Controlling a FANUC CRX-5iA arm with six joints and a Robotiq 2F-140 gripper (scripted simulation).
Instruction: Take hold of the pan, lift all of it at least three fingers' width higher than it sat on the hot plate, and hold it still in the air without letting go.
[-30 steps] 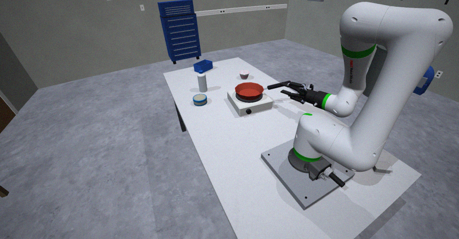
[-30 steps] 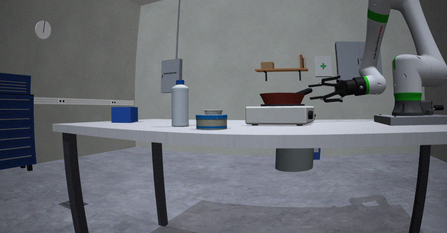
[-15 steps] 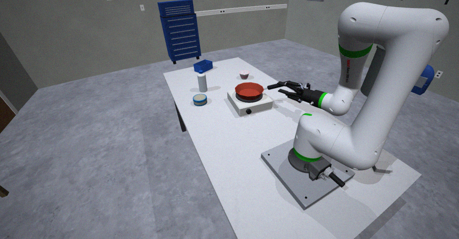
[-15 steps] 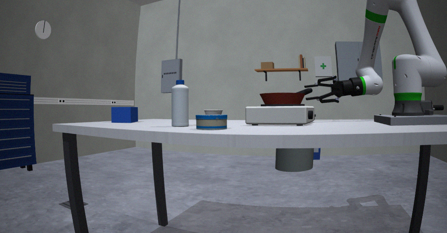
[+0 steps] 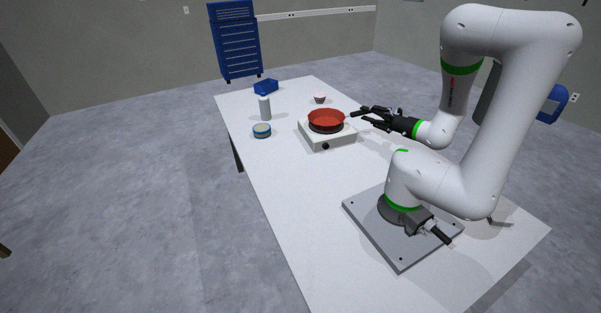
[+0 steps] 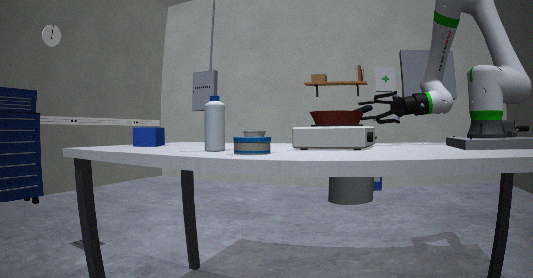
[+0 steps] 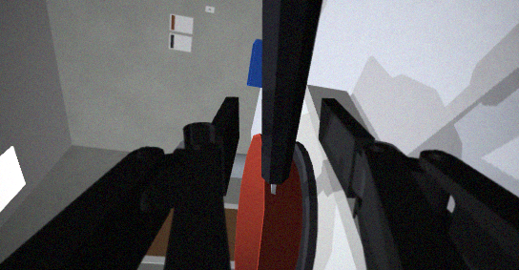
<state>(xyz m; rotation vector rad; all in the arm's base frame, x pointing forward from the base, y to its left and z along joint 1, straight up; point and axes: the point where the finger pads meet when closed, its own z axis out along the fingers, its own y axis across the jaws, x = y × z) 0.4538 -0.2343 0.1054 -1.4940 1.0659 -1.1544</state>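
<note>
My hand is 12 cm to the right of the red pan, 8 cm short of it and 3 cm above it. The rest, counted from my hand: white bottle (46 cm ahead, 38 cm to the left, 6 cm below); round blue tin (46 cm to the left, 31 cm ahead, 11 cm below); white hot plate (18 cm to the left, 10 cm below, 9 cm ahead).
</note>
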